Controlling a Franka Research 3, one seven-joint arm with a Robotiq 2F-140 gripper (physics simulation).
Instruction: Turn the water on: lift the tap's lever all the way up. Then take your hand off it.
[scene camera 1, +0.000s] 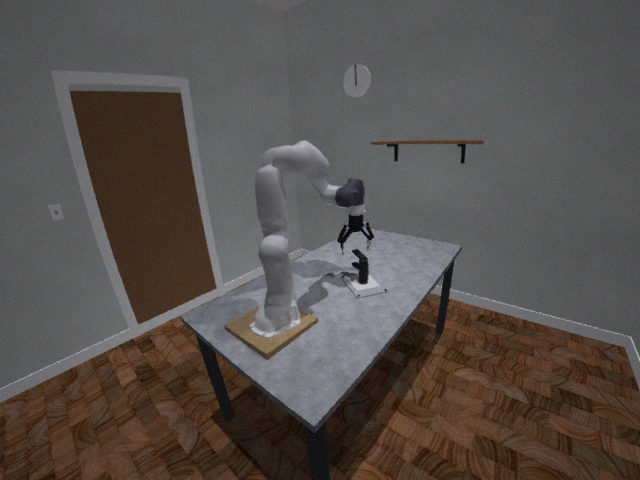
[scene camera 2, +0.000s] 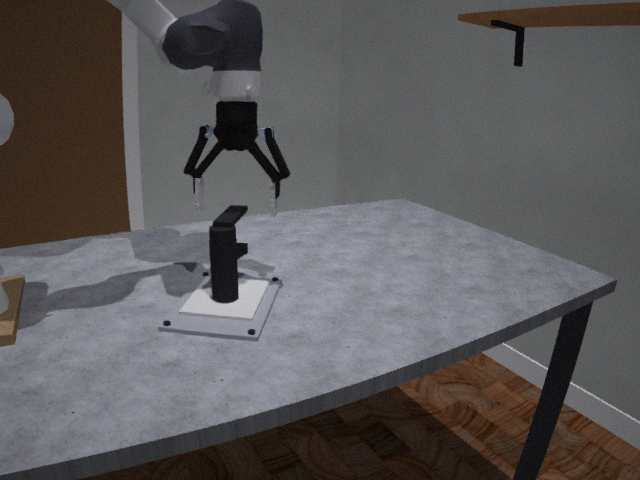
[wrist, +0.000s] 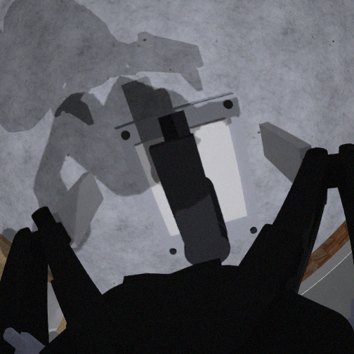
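The black tap (scene camera 1: 363, 271) (scene camera 2: 223, 266) stands upright on a white and grey base plate (scene camera 1: 371, 292) (scene camera 2: 206, 329) (wrist: 235, 175). Its flat black lever (scene camera 1: 359, 254) (scene camera 2: 231, 215) (wrist: 180, 175) sits on top and slants upward from the body to its free end, over the short spout (scene camera 1: 355, 265) (scene camera 2: 242, 250) (wrist: 171, 125). How far up its range the lever is, I cannot tell exactly. My gripper (scene camera 1: 355, 250) (scene camera 2: 236, 201) (wrist: 176, 162) is wide open and empty, pointing down above the tap. In the wrist view the lever lies between the spread fingers, apart from both.
The tap's plate rests on the grey table (scene camera 1: 330, 356) (scene camera 2: 387, 289), with dark bolts at its corners. The arm's wooden base board (scene camera 1: 242, 333) (scene camera 2: 9, 330) is at the near end in the first scene view. A wall shelf (scene camera 1: 428, 142) (scene camera 2: 558, 16) hangs beyond the table.
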